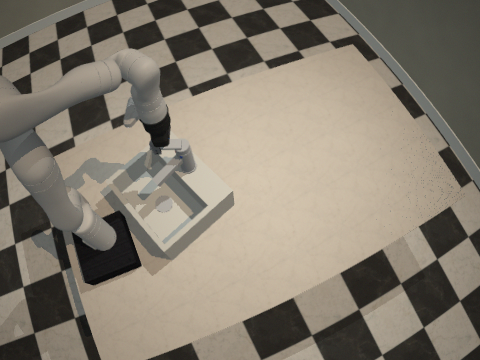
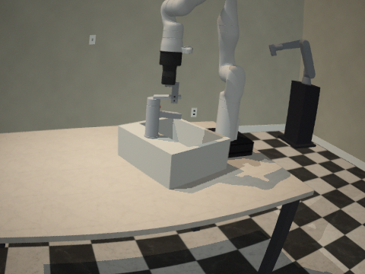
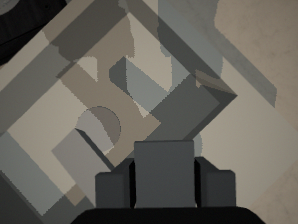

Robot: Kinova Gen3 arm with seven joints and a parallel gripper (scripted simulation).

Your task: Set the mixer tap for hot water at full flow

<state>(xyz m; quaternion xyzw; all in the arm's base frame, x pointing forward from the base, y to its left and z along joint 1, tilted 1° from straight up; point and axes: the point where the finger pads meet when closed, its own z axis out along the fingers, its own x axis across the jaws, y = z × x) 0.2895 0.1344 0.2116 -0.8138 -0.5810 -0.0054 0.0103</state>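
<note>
My hand is 20 mm short of the lever and 10 mm to the left of it. Round my hand: white sink basin 240 mm below, 70 mm to the right, 40 mm behind.
</note>
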